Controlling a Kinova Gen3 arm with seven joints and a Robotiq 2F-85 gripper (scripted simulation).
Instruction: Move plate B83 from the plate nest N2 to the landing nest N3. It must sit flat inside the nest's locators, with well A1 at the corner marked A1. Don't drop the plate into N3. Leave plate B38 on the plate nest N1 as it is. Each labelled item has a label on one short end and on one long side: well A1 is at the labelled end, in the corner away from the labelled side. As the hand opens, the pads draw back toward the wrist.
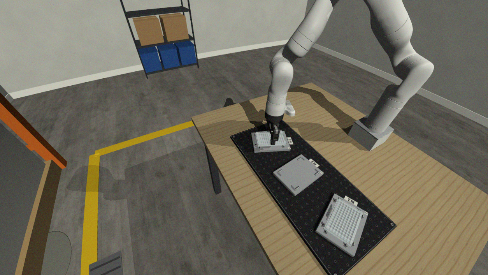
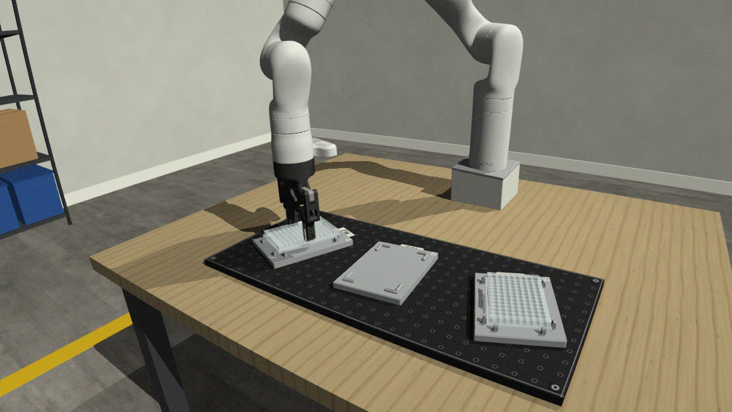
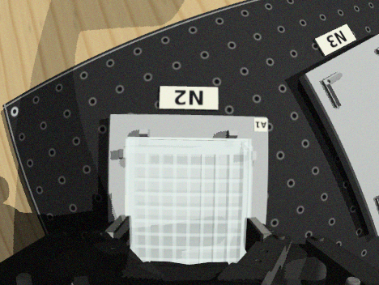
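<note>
My gripper is now 3 cm above the nest N2. Also, from my hand: A1 mark: 3 cm behind, 26 cm to the left, 2 cm below; N3 label: 5 cm behind, 20 cm to the left, 4 cm below; nest N3: 4 cm ahead, 20 cm to the left, 3 cm below.
</note>
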